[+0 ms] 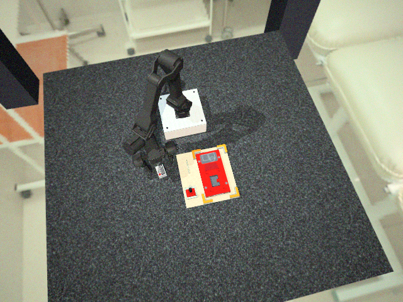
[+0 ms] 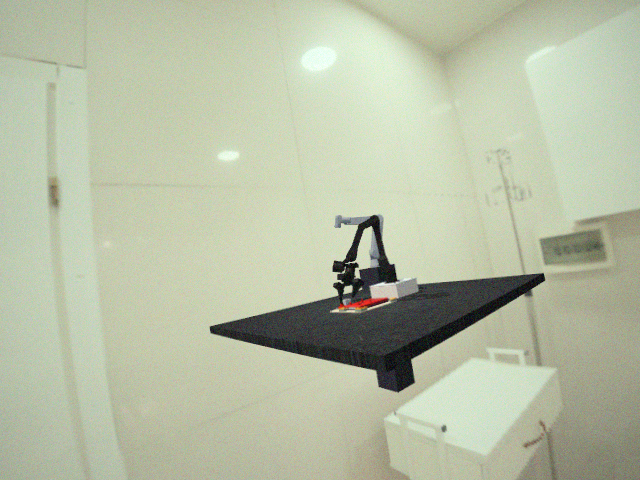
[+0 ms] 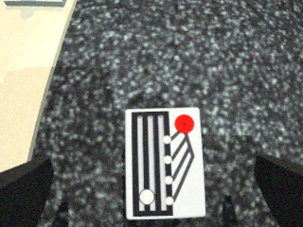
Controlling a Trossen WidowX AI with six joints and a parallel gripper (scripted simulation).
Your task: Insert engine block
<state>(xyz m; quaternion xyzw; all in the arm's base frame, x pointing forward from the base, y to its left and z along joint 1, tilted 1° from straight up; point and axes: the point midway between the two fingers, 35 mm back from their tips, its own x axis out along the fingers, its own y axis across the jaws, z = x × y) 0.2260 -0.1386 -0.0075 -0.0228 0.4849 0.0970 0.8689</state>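
Now: gripper tip 2 cm above the engine block.
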